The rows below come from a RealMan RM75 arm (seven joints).
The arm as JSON. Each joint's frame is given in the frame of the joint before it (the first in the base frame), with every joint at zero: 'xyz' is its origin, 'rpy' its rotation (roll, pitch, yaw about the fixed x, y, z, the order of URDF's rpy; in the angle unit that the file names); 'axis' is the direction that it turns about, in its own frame. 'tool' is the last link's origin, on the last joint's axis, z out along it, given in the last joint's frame.
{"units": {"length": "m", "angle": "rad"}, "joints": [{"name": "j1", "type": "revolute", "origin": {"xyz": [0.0, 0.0, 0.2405], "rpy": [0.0, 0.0, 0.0]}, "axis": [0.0, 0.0, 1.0]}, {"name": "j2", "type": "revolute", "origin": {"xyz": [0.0, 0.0, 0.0], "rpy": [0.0, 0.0, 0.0]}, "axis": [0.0, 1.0, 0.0]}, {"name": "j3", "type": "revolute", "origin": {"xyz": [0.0, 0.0, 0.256], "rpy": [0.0, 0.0, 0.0]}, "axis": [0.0, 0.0, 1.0]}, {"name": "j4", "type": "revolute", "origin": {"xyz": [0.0, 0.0, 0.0], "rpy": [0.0, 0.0, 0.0]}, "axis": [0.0, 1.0, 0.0]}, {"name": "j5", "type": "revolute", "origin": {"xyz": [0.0, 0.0, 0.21], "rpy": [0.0, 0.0, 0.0]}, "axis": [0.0, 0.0, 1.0]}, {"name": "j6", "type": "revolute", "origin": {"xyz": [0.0, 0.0, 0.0], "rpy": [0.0, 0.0, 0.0]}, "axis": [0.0, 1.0, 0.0]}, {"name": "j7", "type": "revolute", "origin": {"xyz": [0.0, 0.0, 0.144], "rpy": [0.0, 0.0, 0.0]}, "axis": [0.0, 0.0, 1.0]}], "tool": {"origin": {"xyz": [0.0, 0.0, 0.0], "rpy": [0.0, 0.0, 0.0]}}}
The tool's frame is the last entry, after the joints.
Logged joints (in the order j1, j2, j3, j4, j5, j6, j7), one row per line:
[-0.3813 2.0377 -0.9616 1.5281 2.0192 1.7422 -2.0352]
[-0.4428 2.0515 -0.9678 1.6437 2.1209 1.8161 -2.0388]
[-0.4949 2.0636 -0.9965 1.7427 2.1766 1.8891 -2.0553]
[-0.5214 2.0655 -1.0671 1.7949 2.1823 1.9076 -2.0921]
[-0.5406 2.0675 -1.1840 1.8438 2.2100 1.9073 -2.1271]
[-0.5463 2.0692 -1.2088 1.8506 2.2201 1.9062 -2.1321]
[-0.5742 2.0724 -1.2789 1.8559 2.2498 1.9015 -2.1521]
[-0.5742 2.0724 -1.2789 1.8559 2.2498 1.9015 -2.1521]
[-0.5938 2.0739 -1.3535 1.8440 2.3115 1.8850 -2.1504]
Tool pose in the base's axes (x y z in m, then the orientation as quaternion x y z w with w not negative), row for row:
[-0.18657 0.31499 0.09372 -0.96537 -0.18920 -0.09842 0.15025]
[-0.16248 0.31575 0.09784 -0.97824 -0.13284 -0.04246 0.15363]
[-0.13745 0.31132 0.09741 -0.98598 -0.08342 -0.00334 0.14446]
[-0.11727 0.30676 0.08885 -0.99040 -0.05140 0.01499 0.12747]
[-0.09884 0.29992 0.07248 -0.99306 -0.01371 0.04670 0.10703]
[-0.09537 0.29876 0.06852 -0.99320 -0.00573 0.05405 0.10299]
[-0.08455 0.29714 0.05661 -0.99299 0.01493 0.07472 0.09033]
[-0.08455 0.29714 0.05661 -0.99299 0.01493 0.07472 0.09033]
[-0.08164 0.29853 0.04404 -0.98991 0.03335 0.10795 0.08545]
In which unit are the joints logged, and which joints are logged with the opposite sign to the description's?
The joints are logged in radians. Opposite sign: j2, j3.
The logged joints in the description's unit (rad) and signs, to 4 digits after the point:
[-0.3813 -2.0377 0.9616 1.5281 2.0192 1.7422 -2.0352]
[-0.4428 -2.0515 0.9678 1.6437 2.1209 1.8161 -2.0388]
[-0.4949 -2.0636 0.9965 1.7427 2.1766 1.8891 -2.0553]
[-0.5214 -2.0655 1.0671 1.7949 2.1823 1.9076 -2.0921]
[-0.5406 -2.0675 1.1840 1.8438 2.2100 1.9073 -2.1271]
[-0.5463 -2.0692 1.2088 1.8506 2.2201 1.9062 -2.1321]
[-0.5742 -2.0724 1.2789 1.8559 2.2498 1.9015 -2.1521]
[-0.5742 -2.0724 1.2789 1.8559 2.2498 1.9015 -2.1521]
[-0.5938 -2.0739 1.3535 1.8440 2.3115 1.8850 -2.1504]

